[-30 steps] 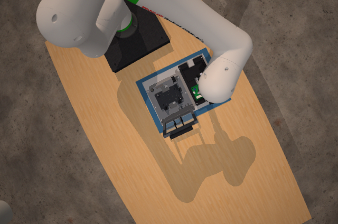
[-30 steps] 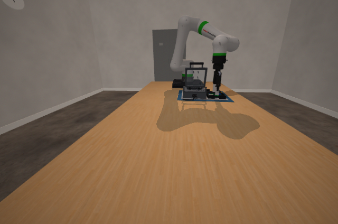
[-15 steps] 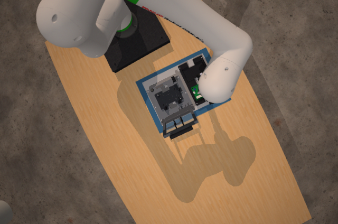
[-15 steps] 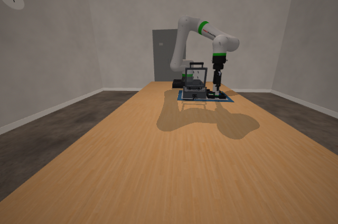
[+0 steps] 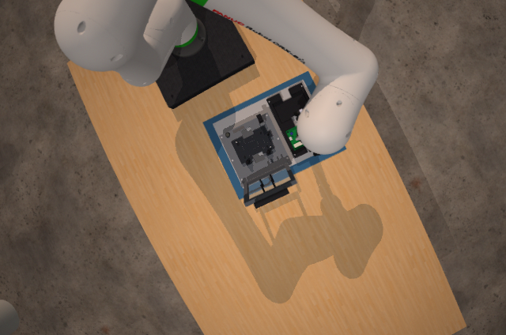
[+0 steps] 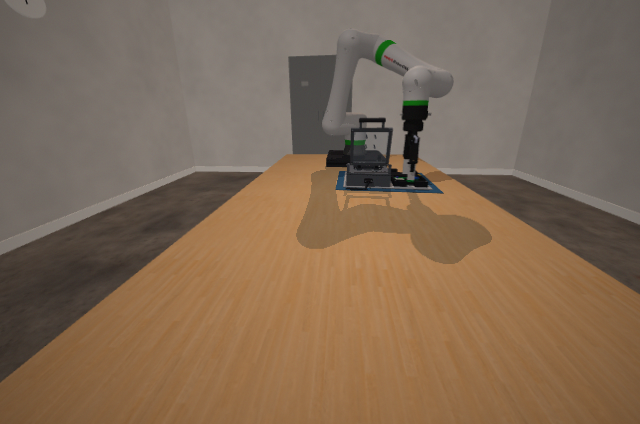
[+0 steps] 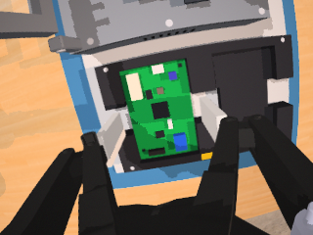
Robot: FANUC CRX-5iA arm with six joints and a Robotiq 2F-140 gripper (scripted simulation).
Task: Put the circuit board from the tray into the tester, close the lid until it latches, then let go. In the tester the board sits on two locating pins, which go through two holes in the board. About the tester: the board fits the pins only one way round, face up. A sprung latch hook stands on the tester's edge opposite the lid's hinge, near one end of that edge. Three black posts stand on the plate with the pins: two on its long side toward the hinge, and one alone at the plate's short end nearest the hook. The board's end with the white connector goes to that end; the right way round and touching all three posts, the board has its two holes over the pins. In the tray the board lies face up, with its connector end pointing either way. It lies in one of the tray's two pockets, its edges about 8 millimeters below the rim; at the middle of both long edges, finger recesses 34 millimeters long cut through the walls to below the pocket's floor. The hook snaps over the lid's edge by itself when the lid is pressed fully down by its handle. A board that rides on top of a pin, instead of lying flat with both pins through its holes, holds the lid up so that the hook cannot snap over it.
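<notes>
The green circuit board is 40 mm below my hand. The rest, counted from my hand: clear lid: 80 mm ahead, 170 mm to the right, 130 mm above; then black latch hook: 110 mm behind, 110 mm to the right, 30 mm above; then tester: 10 mm behind, 130 mm to the right, 60 mm above.
</notes>
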